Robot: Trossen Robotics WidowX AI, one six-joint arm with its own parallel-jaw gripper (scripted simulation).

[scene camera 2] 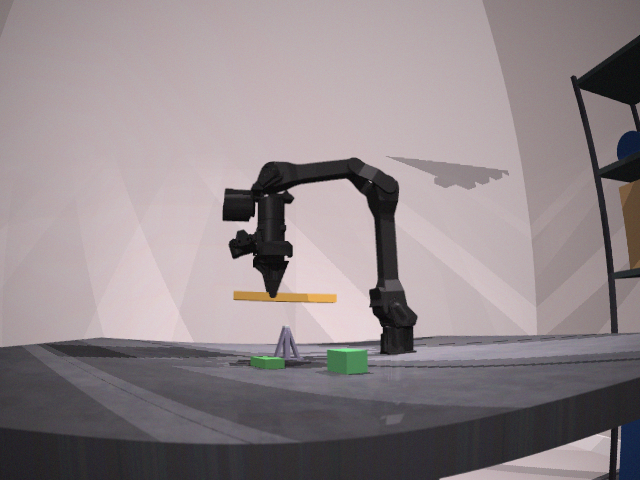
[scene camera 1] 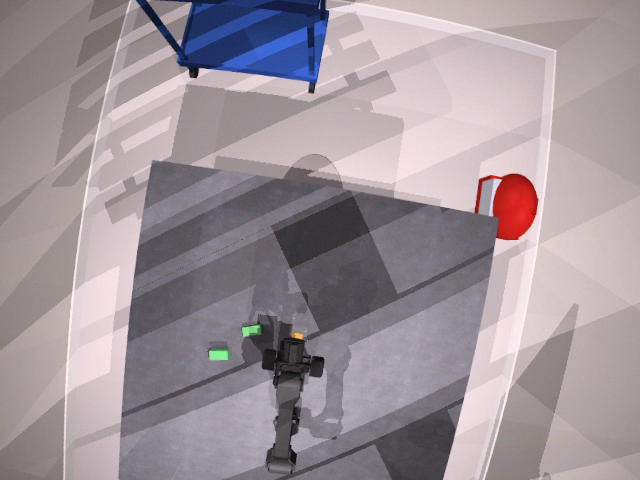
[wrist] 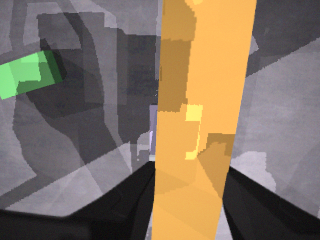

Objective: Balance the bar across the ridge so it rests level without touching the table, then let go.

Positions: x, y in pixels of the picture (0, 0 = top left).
Labels:
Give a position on a bar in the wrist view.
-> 203, 58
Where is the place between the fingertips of my gripper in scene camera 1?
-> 294, 355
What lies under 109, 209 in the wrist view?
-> My gripper.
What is my gripper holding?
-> A bar.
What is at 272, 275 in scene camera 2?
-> My gripper.

